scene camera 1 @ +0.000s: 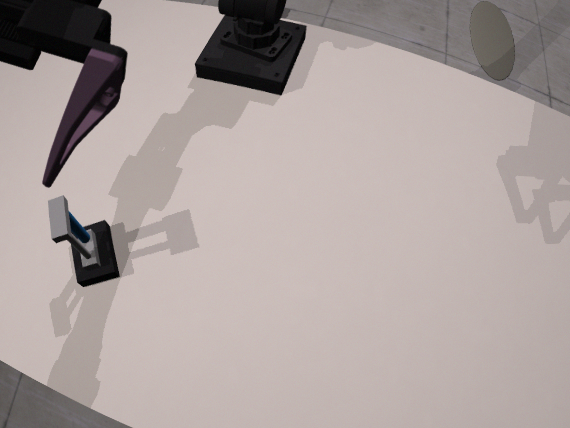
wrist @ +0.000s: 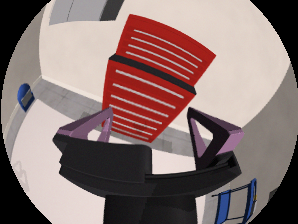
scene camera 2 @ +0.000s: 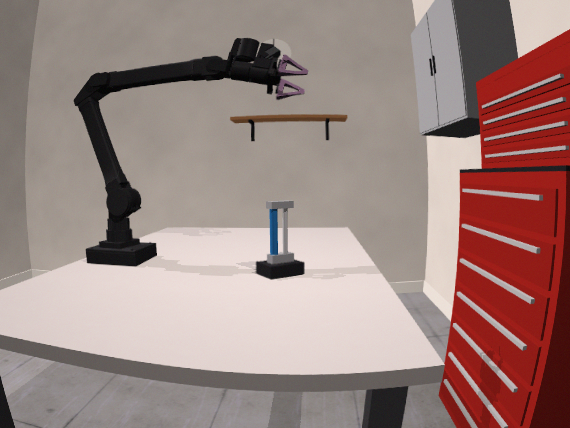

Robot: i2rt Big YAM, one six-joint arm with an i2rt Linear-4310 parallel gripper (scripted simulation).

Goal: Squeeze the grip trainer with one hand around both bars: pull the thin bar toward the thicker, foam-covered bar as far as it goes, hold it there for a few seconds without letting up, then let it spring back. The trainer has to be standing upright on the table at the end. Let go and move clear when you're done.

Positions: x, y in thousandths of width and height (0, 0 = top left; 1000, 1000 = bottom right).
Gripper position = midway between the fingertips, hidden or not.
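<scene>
Gripper (scene camera 2: 538, 193) visible, also in wrist view (wrist: 505, 498).
</scene>
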